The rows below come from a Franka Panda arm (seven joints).
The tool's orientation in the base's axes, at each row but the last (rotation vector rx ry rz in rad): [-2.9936 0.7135 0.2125]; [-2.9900 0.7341 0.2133]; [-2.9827 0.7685 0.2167]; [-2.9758 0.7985 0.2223]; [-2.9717 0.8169 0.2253]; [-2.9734 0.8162 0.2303]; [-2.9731 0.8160 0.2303]
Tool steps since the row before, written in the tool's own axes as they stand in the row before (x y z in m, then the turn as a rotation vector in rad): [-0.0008 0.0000 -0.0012 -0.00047 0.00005 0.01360]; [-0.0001 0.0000 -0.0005 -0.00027 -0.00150 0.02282]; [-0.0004 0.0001 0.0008 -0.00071 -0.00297 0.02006]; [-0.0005 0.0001 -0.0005 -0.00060 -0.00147 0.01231]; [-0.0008 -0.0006 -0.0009 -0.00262 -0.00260 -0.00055]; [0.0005 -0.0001 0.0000 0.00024 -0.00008 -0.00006]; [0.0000 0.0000 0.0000 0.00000 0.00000 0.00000]
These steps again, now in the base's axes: [-0.0006 0.0003 0.0013 -0.00208 0.00135 -0.01338]; [0.0000 0.0000 0.0005 -0.00229 0.00343 -0.02250]; [-0.0005 0.0002 -0.0007 -0.00163 0.00468 -0.01968]; [-0.0004 0.0001 0.0006 -0.00132 0.00265 -0.01205]; [-0.0003 0.0008 0.0010 -0.00083 0.00351 0.00097]; [0.0005 -0.0002 -0.0001 0.00025 -0.00006 0.00002]; [0.0000 0.0000 0.0000 0.00000 0.00000 0.00000]
